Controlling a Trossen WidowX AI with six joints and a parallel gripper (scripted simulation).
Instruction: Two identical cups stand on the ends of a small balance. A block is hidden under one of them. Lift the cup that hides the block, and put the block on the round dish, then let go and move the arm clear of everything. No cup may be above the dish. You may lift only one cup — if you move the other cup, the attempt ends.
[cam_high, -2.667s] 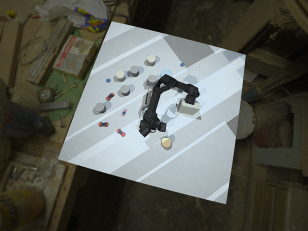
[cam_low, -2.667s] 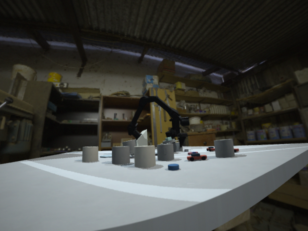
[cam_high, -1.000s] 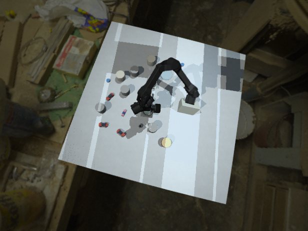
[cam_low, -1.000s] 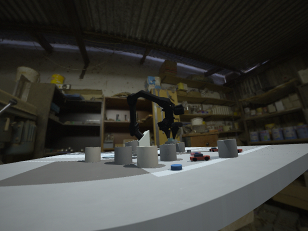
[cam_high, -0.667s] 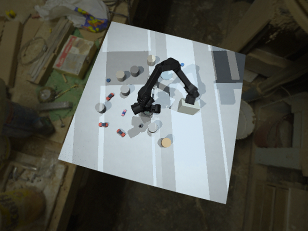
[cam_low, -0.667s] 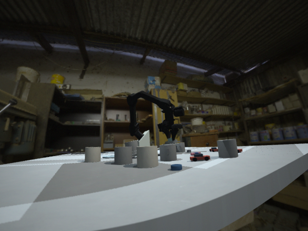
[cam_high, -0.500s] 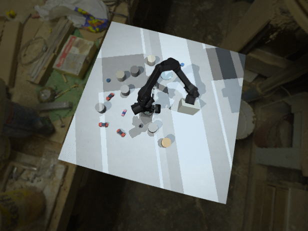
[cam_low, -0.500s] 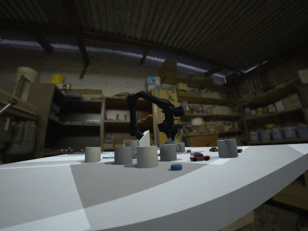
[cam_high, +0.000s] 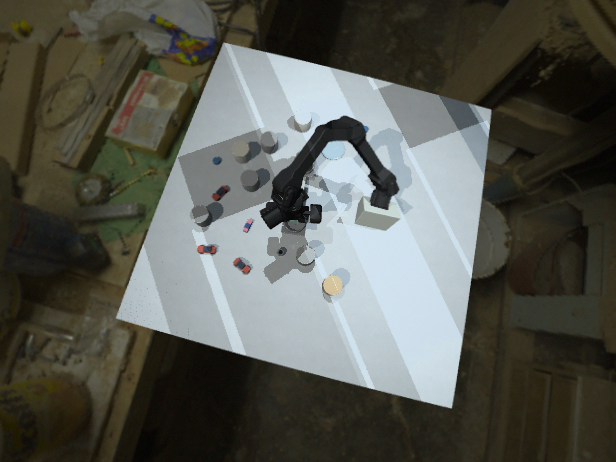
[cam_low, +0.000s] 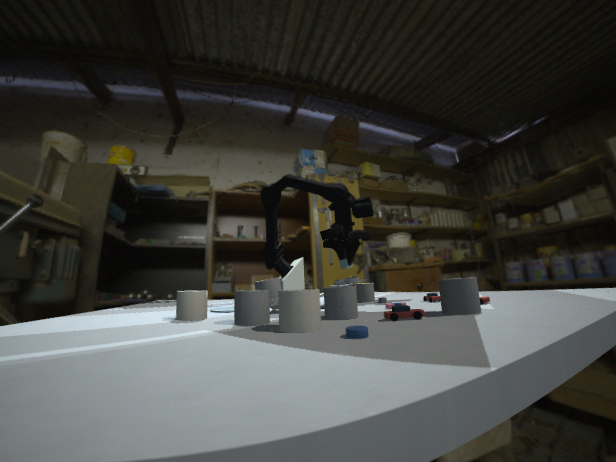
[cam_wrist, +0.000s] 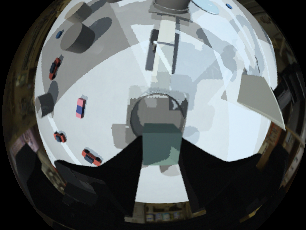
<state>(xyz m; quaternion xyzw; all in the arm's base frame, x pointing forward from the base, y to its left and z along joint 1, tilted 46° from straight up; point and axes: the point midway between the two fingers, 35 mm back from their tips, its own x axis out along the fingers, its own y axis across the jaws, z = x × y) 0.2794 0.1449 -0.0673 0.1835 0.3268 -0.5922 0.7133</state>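
My gripper tip is 38 cm to the left of the pale dish, 13 cm above it and 5 cm past it. Round my gripper tip: balance beam (12 cm to the right, 9 cm below, 2 cm ahead); teal block (1 cm above); small balance (12 cm to the right, 11 cm below, 2 cm ahead).
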